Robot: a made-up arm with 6 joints.
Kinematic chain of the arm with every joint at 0, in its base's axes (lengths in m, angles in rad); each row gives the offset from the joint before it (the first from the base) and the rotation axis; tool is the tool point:
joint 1: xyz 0 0 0.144 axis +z
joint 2: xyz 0 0.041 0 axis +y
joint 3: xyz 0 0 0.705 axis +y
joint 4: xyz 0 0 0.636 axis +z
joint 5: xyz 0 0 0 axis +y
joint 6: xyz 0 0 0.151 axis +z
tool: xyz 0 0 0
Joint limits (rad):
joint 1: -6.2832..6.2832
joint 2: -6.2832..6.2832
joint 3: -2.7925..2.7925
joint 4: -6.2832..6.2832
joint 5: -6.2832..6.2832
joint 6: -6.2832..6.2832
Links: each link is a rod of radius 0.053 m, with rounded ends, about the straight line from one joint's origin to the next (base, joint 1, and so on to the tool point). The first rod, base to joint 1, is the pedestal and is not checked.
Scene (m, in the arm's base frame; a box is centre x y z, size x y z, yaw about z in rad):
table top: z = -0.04
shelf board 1: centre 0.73 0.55 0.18 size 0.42 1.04 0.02 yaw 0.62
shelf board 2: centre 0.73 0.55 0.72 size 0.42 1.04 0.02 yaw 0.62
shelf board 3: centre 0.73 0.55 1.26 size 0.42 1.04 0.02 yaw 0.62
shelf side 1: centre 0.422 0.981 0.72 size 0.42 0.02 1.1 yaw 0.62
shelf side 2: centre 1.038 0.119 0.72 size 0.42 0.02 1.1 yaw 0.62
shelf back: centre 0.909 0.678 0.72 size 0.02 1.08 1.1 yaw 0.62
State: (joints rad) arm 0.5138 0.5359 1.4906 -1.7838 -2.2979 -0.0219
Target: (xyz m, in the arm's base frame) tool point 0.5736 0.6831 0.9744
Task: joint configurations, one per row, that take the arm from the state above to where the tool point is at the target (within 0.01 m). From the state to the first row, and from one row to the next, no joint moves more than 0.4 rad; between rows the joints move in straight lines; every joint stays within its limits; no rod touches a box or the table.
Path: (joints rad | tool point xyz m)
1: 0.4038 0.3861 1.7076 -1.6081 -2.6858 -0.0695 | 0.5995 0.3730 0.5450
2: 0.2938 0.2362 1.9246 -1.4325 -3.0738 -0.1171 | 0.5299 0.2137 0.5606
3: 0.1838 0.0864 2.1415 -1.2568 -3.4617 -0.1647 | 0.4353 0.0767 0.5338
4: 0.0739 -0.0635 2.3585 -1.0812 -3.8497 -0.2123 | 0.3176 -0.0223 0.4676
5: -0.0361 -0.2133 2.5755 -0.9055 -4.2376 -0.2599 | 0.1878 -0.0715 0.3714
6: 0.0903 -0.1782 2.3645 -1.0429 -3.8847 -0.2202 | 0.2770 -0.0224 0.4928
7: 0.2168 -0.1431 2.1536 -1.1803 -3.5318 -0.1805 | 0.3340 0.0612 0.6107
8: 0.3432 -0.1079 1.9427 -1.3178 -3.1789 -0.1409 | 0.3572 0.1654 0.7170
9: 0.4696 -0.0728 1.7317 -1.4552 -2.8260 -0.1012 | 0.3525 0.2771 0.8092
10: 0.5961 -0.0377 1.5208 -1.5926 -2.4731 -0.0616 | 0.3292 0.3860 0.8918
11: 0.7225 -0.0025 1.3098 -1.7301 -2.1202 -0.0219 | 0.2950 0.4842 0.9744
12: 0.6930 0.2323 1.0292 -1.6666 -1.9990 -0.0219 | 0.4345 0.5919 0.9921
13: 0.6635 0.4671 0.7485 -1.6032 -1.8778 -0.0219 | 0.5736 0.6831 0.9744

